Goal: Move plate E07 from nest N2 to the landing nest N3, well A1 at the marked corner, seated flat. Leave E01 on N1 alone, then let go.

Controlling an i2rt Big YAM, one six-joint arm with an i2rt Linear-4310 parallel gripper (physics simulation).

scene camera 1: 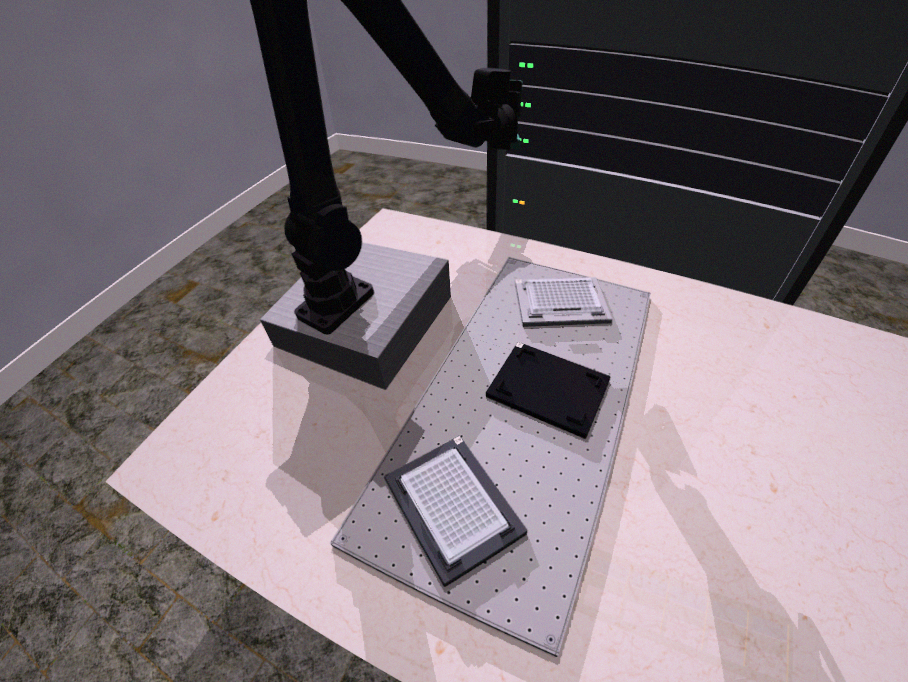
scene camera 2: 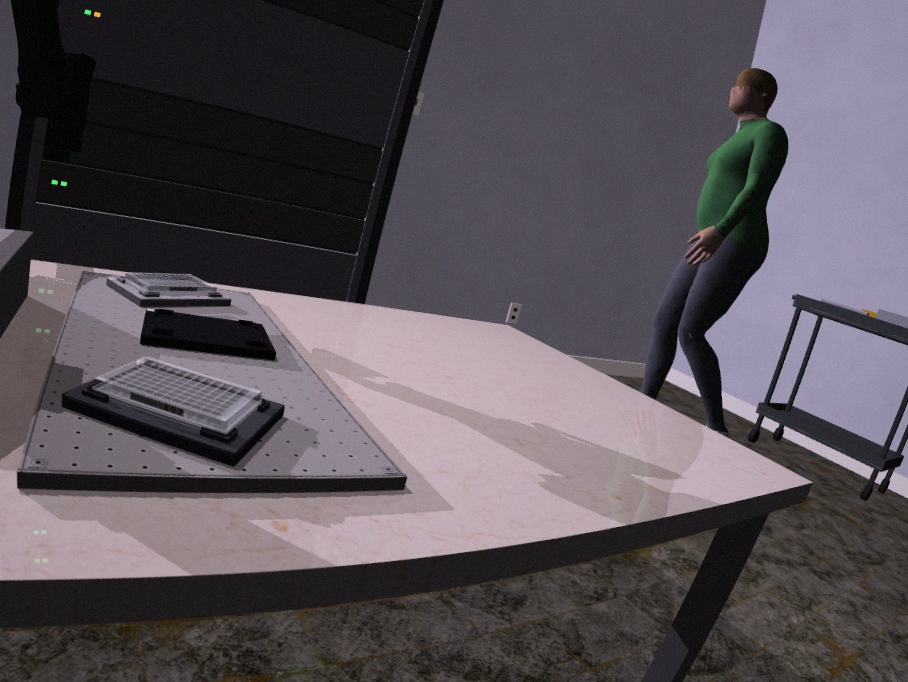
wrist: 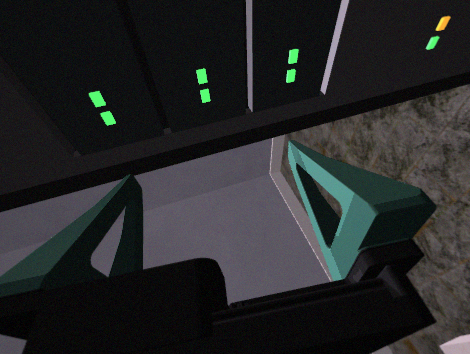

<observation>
same spot on perforated baseplate: (scene camera 1: 552, 479) = (scene camera 2: 267, 383)
</observation>
